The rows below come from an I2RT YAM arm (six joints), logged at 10 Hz.
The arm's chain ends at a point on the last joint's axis. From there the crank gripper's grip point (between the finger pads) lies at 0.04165 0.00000 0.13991 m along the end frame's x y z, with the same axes.
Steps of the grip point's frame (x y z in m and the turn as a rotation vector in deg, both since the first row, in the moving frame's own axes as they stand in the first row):
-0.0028 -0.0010 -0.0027 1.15 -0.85 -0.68
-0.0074 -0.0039 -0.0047 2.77 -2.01 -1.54
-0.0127 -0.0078 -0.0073 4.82 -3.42 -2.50
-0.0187 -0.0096 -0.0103 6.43 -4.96 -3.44
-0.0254 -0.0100 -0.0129 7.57 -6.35 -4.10
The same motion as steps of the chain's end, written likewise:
-0.0007 0.0023 -0.0033 1.15 -0.85 -0.68
-0.0024 0.0039 -0.0059 2.77 -2.01 -1.54
-0.0040 0.0057 -0.0090 4.82 -3.42 -2.50
-0.0059 0.0084 -0.0123 6.43 -4.96 -3.44
-0.0090 0.0111 -0.0152 7.57 -6.35 -4.10

